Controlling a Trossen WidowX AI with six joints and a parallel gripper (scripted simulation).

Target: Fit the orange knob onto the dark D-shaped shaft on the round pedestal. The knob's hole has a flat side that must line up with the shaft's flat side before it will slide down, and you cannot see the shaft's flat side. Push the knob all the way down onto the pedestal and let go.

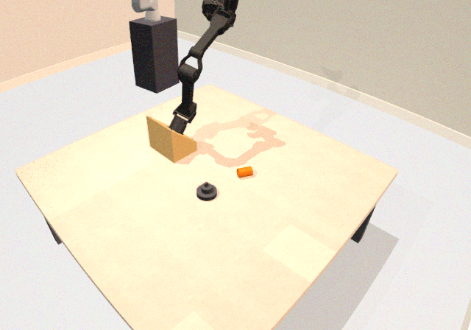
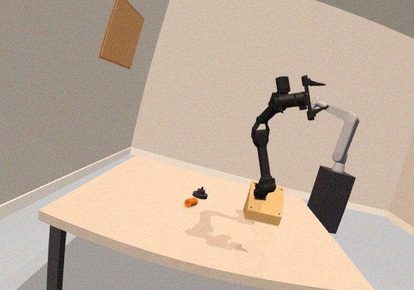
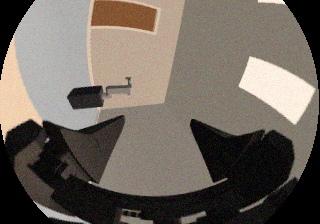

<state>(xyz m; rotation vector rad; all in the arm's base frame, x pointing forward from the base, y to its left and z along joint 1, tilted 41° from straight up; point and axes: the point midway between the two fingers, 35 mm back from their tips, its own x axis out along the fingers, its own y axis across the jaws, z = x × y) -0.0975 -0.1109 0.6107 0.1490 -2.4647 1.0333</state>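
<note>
Right now the orange knob is 41 cm ahead of my gripper tip, 27 cm to the right of it and 66 cm below it. Also, from my gripper tip: dark round pedestal 36 cm ahead, 46 cm to the right, 64 cm below.
</note>
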